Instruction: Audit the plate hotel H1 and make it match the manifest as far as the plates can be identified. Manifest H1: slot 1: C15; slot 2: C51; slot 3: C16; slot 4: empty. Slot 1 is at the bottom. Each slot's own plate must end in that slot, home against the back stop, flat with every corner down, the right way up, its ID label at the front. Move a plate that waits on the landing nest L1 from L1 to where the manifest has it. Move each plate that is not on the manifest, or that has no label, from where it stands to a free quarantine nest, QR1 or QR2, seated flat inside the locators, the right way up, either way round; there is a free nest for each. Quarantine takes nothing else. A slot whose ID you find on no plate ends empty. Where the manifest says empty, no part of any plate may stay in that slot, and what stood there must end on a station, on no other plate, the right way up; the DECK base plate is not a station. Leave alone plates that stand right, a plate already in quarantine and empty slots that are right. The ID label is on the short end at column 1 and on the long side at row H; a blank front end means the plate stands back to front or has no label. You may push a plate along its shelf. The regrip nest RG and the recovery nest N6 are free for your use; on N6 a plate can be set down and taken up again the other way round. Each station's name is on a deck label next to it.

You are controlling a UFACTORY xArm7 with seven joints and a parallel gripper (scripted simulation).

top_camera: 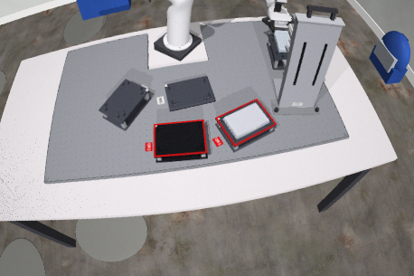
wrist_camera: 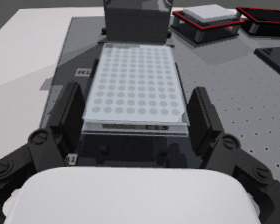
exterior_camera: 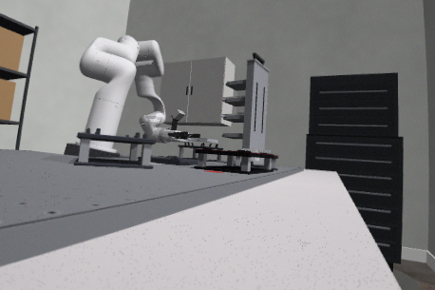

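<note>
My hand is 100 mm above the RG label, 50 mm past it and 10 mm to the right of it. The rest, counted from my hand: H1 label: 200 mm ahead, 100 mm below, 50 mm to the left; then white plate: 350 mm ahead, 290 mm to the right, 60 mm below; then plate labelled C16: 230 mm ahead, 160 mm above, 60 mm to the right.
</note>
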